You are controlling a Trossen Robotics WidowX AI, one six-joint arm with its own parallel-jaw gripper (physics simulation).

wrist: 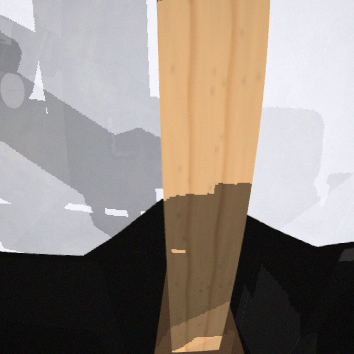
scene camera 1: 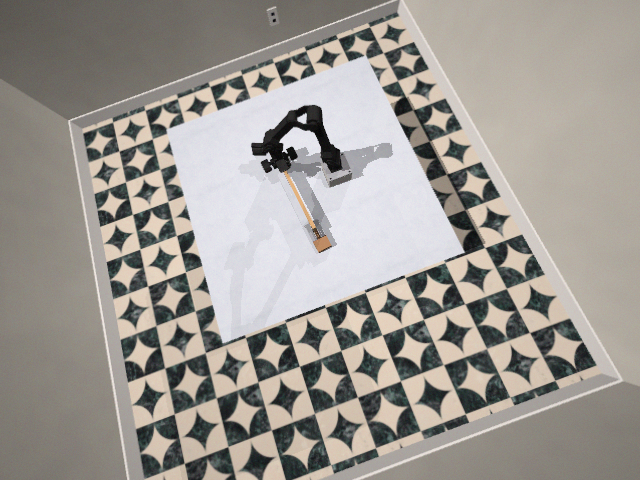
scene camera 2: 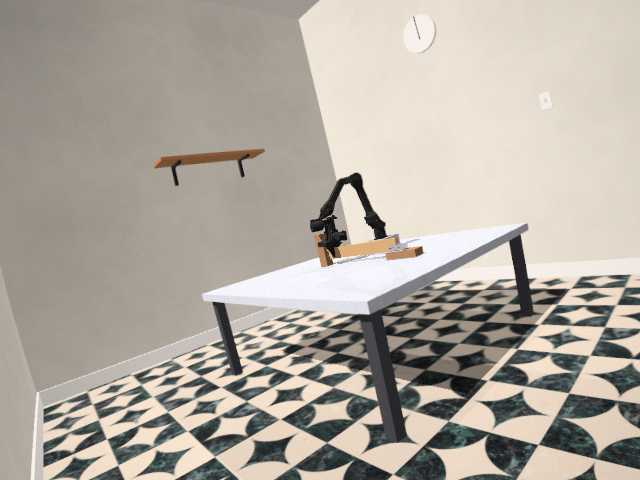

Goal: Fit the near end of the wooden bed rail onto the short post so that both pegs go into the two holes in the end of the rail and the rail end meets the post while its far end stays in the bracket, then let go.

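Places are measured from the arm's base along level axes (x back, y down, z right), in centimetres.
Pixels of known places: gripper, fingertip midpoint: [wrist: 187,206] [scene camera 2: 335,256]; arm's base, link origin: [scene camera 1: 334,165] [scene camera 2: 381,238].
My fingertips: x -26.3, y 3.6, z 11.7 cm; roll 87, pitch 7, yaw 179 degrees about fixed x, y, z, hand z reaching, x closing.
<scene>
Ahead of a thing's pixels: the offset from my fingertips to its top centre. "spot": to the spot under its first point. Level surfaces: height alone.
The long, light wooden rail {dx +2.3, dy -5.2, dz -18.3 cm} [scene camera 1: 300,200] [scene camera 2: 367,247] [wrist: 212,100] stands on its narrow edge. My gripper [scene camera 1: 283,168] [scene camera 2: 332,251] [wrist: 187,206] is shut on the rail close to its near end. The short brown post {spot: dx -3.7, dy -2.3, dz +4.7 cm} [scene camera 2: 324,254] stands upright right beside the fingers in scene camera 2; the arm hides it in scene camera 1. The rail's far end is at the grey metal bracket {spot: dx +5.4, dy -1.4, dz -40.1 cm} [scene camera 1: 317,230] [scene camera 2: 397,248]; how deep it sits there is too small to tell. The pegs, the holes and the joint between rail end and post are hidden.
A low brown block {dx +5.5, dy +0.9, dz -42.9 cm} [scene camera 1: 322,243] [scene camera 2: 405,253] lies beside the bracket at the far end. The arm's base [scene camera 1: 338,177] stands on the white table {dy +4.4 cm} [scene camera 1: 392,222] [scene camera 2: 289,289], to one side of the rail. A wall shelf [scene camera 2: 209,157] hangs well behind the table.
</scene>
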